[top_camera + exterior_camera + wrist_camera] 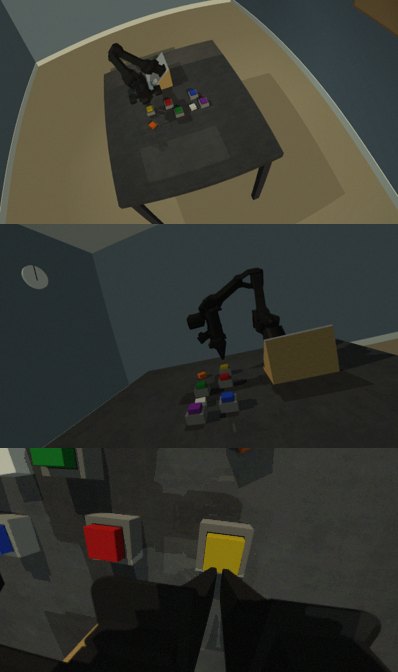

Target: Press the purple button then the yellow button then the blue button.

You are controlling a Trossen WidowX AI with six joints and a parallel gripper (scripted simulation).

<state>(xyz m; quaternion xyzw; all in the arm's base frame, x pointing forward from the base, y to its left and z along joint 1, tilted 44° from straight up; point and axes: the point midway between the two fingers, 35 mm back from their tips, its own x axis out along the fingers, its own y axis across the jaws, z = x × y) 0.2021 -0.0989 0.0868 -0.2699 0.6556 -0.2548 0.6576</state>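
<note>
My gripper tip is 3 cm above the yellow button. From my gripper tip the other things lie so: orange block 11 cm ahead, 6 cm below, 1 cm to the right; then green button 15 cm to the left, 8 cm ahead, 3 cm below; then red button 11 cm to the left, 3 cm below.
</note>
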